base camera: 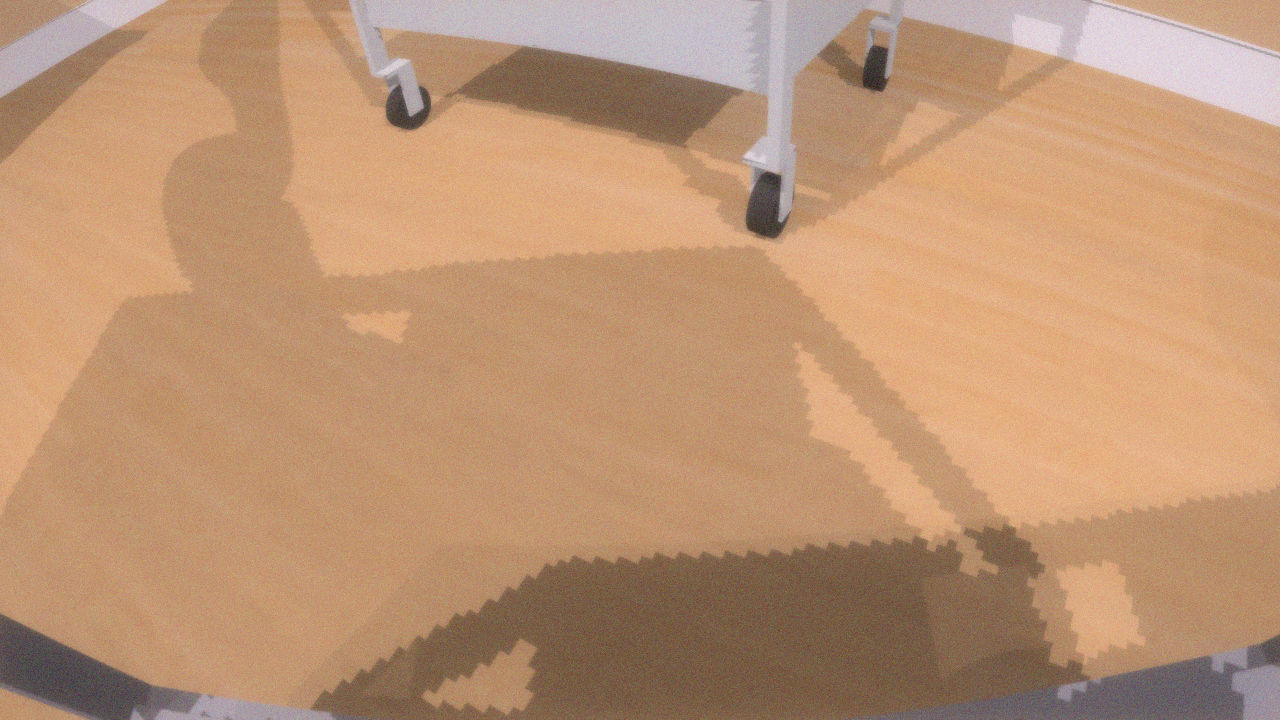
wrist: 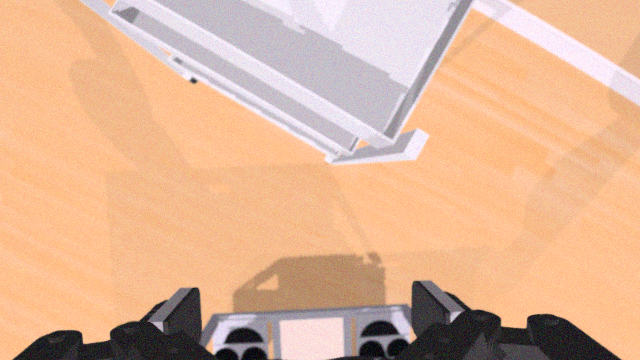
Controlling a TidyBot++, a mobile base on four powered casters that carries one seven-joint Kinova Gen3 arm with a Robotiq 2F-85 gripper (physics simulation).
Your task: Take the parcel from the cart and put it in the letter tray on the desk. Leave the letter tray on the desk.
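Frame: origin at the arm's base, x back, y right, z up, level; metres.
Where they show: gripper, fingertip midpoint: (wrist: pixel 307 307).
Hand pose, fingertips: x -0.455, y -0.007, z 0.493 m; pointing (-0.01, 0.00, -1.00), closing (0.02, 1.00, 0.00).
Observation:
After its pixels a point has its place.
The white cart (base camera: pixel 780 89) @[x -0.515, y 0.070, z -0.254 m] (wrist: pixel 419 144) @[x -0.525, y 0.075, z 0.383 m] stands ahead. The base camera view shows its lowest shelf, legs and black casters at the top. In the wrist view it is seen from above, turned at an angle, with part of its trays and one near corner showing. My gripper (wrist: pixel 307 307) @[x -0.455, y -0.007, z 0.493 m] is open and empty, with its two black fingers wide apart at the bottom of the wrist view. It is apart from the cart, over the floor near my own base. The parcel, the letter tray and the desk do not show in either view.
A white baseboard (base camera: pixel 1199 71) @[x -0.831, y 0.707, z -0.359 m] (wrist: pixel 565 45) @[x -0.822, y 0.726, z -0.331 m] runs behind the cart at the right. The grey top of my own base (wrist: pixel 312 337) @[x -0.075, y 0.001, z -0.307 m] shows below the fingers. Shadows lie on the wooden floor (base camera: pixel 1074 313) @[x -0.439, y 0.310, z -0.397 m] (wrist: pixel 475 200) @[x -0.400, y 0.478, z -0.397 m] between my base and the cart.

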